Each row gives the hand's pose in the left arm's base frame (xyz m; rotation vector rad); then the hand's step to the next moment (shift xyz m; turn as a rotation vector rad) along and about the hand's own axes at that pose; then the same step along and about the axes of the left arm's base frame.
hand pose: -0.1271 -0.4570 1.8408 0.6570 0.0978 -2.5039
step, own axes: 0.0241 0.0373 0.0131 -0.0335 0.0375 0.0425
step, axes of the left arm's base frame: -0.0038 -0.0461 0.0025 0.0257 -0.0240 0.0556
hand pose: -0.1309 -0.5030 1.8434 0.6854 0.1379 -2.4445
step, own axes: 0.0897 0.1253 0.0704 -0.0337 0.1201 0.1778
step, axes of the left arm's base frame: -0.0221 -0.1664 0.0226 0.0130 -0.1251 0.1771
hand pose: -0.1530 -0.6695 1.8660 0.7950 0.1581 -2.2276
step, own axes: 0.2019 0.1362 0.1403 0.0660 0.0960 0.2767
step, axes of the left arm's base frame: -0.0808 -0.2690 0.0107 -0.1049 -0.2033 0.1945
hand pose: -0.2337 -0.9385 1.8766 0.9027 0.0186 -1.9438
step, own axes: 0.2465 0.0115 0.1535 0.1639 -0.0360 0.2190
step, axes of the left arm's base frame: -0.1466 -0.2490 -0.0315 -0.1990 -0.1847 0.0491
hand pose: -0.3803 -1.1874 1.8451 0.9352 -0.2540 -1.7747
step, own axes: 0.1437 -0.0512 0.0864 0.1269 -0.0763 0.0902
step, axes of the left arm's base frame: -0.1148 -0.1266 -0.0390 -0.1330 -0.1025 -0.0430
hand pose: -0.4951 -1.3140 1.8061 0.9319 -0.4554 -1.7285
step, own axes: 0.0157 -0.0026 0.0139 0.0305 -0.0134 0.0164
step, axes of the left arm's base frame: -0.0143 -0.0155 0.0011 -0.0248 -0.0257 -0.0102
